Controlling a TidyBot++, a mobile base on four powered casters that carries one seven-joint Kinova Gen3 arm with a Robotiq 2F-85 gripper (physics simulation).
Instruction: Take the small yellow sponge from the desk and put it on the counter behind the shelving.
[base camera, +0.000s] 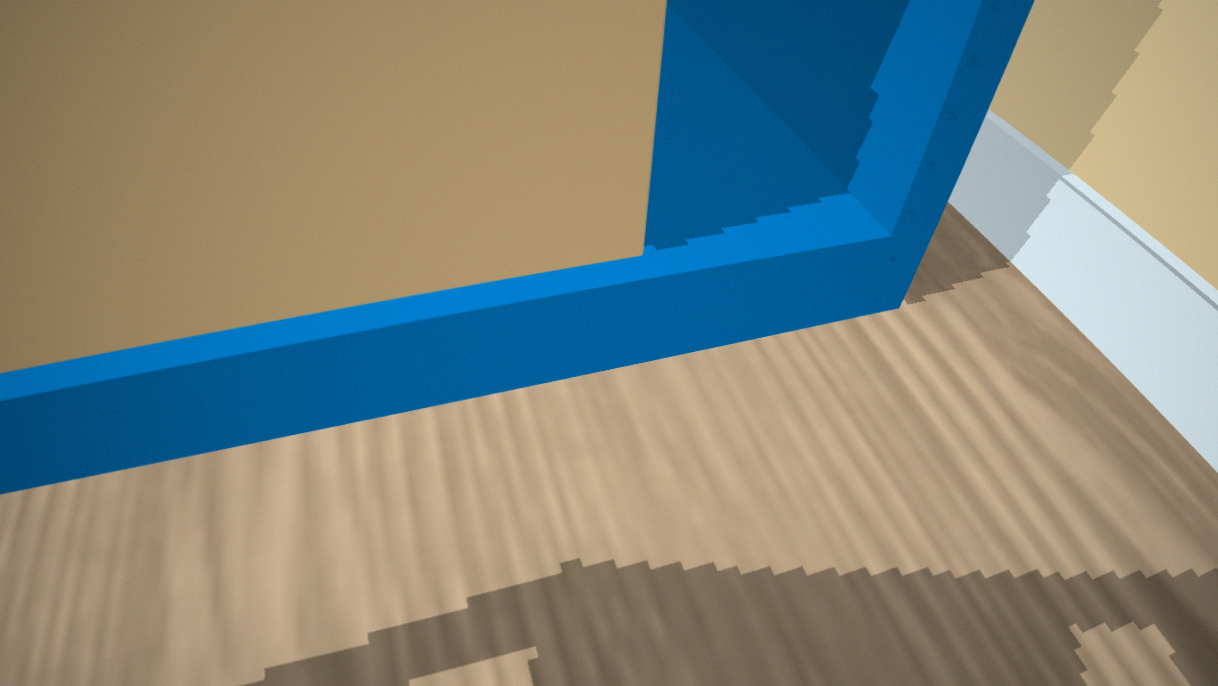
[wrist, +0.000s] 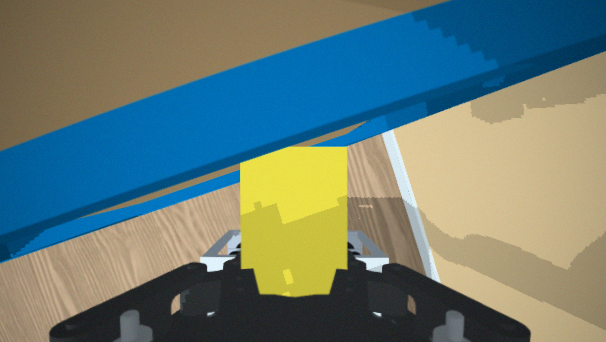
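Places are measured from the arm's base along level axes (x right, y ahead, z up), in centimetres.
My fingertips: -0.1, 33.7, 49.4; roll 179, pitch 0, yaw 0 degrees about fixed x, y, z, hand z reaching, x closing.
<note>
Behind a point stands the place of what it marks, as x, y, z.
The small yellow sponge (wrist: 294, 185) {-0.2, 38.8, 55.1} stands up between the fingers of my gripper (wrist: 295, 256) {-0.1, 33.7, 49.4} in the wrist view. The gripper is shut on it. The blue shelving (base camera: 426, 366) {-10.5, 36.8, -35.8} (wrist: 250, 100) {-1.3, 41.2, 59.4} crosses the wrist view just beyond the sponge, and its lower edge cuts across the sponge's upper left corner, so that corner is hidden. In the base view the shelving's bottom rail and right upright stand on the floor close ahead. The desk and the counter do not show in either view.
A tan surface (base camera: 340, 170) {-13.1, 38.0, -23.2} shows through the shelving's frame. The wood floor (base camera: 596, 468) {-0.1, 32.8, -39.6} (wrist: 150, 250) {-60.0, 3.6, -39.6} lies in front of it. A tan wall (base camera: 1176, 127) {37.4, 50.5, -23.7} (wrist: 500, 175) {41.8, 38.1, 15.6} with a pale baseboard (base camera: 1125, 306) {37.8, 45.4, -35.4} (wrist: 406, 190) {43.1, 30.3, -32.8} runs along the right, close to the shelving's end. Shadows fall on floor and wall.
</note>
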